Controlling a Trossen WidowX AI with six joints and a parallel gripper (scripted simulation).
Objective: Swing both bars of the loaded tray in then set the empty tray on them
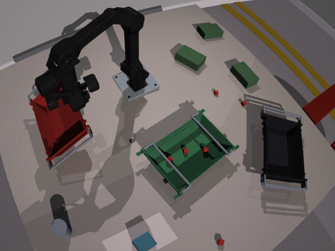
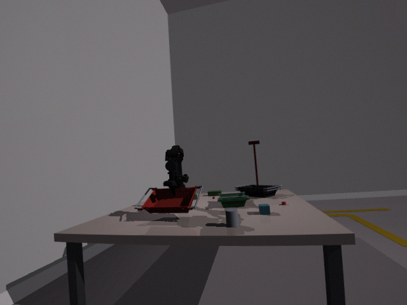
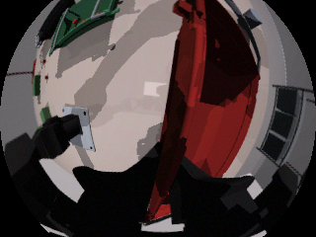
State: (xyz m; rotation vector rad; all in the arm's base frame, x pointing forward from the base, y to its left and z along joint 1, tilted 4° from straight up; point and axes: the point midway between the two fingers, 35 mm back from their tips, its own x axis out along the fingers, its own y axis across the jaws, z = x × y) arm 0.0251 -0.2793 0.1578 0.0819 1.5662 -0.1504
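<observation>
The red tray is 10 mm behind my gripper tip and 80 mm to the right of it. From my gripper tip the other things lie so: blue block (500 mm ahead, 70 mm to the right, 90 mm below); then grey cylinder (320 mm ahead, 270 mm to the right, 80 mm below); then small red cube (660 mm ahead, 130 mm to the left, 100 mm below).
</observation>
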